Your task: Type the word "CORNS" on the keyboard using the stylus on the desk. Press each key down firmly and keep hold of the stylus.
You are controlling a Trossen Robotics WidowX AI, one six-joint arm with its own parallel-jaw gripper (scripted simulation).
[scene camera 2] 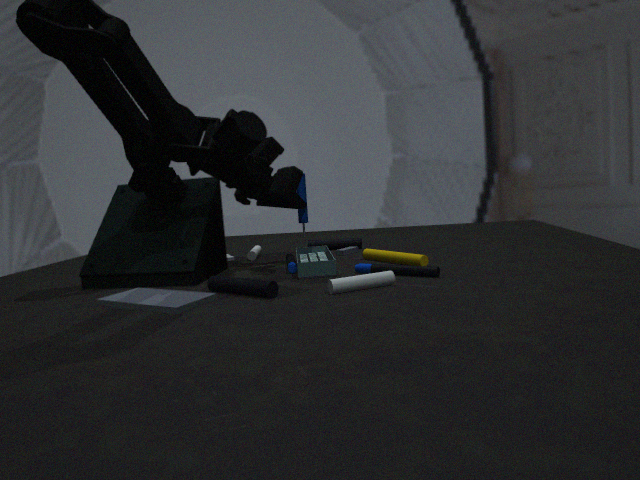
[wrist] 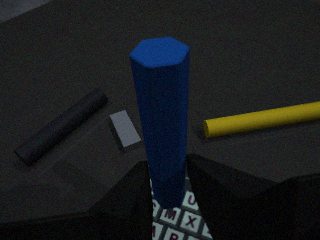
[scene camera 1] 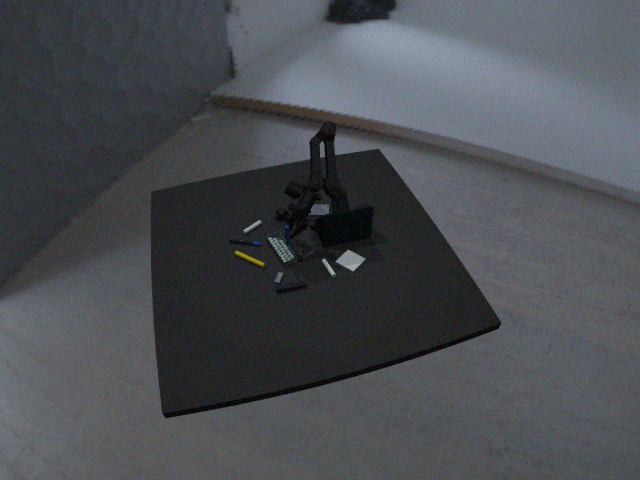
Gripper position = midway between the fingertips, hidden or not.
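Note:
There's a small grey block [wrist: 128, 136] here, plus a blue stylus [wrist: 160, 67], and those are in the wrist view. Scene camera 2 gives me a yellow cylinder [scene camera 2: 373, 254]. As for my gripper [scene camera 2: 302, 206], that same camera shows it, the wrist view has the gripper [wrist: 167, 166] as well, and so does scene camera 1, with the gripper [scene camera 1: 287, 238].

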